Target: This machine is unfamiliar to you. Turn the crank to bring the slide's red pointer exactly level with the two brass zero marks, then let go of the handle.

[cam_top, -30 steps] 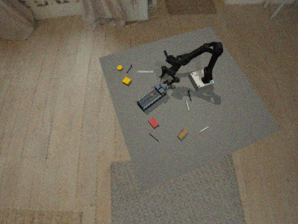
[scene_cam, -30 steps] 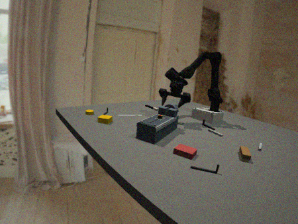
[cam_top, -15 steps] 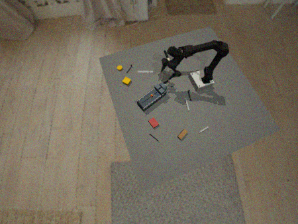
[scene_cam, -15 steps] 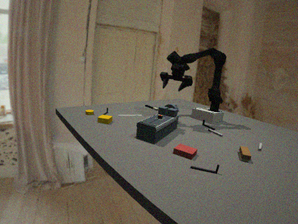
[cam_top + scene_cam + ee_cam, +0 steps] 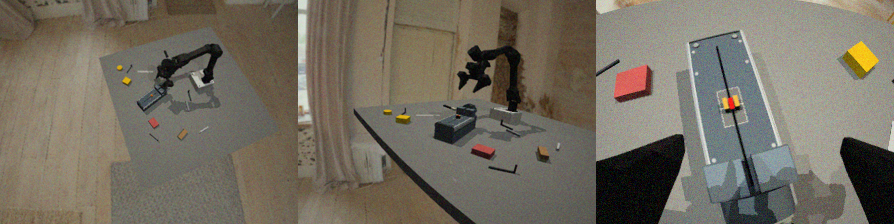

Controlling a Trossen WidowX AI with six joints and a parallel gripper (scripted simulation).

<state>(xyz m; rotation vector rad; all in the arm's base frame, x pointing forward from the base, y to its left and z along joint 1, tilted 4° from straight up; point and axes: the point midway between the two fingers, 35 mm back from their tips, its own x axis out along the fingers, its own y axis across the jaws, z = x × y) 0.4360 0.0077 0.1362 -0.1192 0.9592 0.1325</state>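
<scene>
Right now the dark handle is 12 cm below my gripper tip, 9 cm behind it and 6 cm to the right of it. The rest, counted from my gripper tip: red pointer 12 cm below, 6 cm ahead, 4 cm to the left; yellow block 24 cm ahead, 19 cm to the right, 18 cm below; red block 26 cm to the left, 19 cm below, 10 cm ahead.
</scene>
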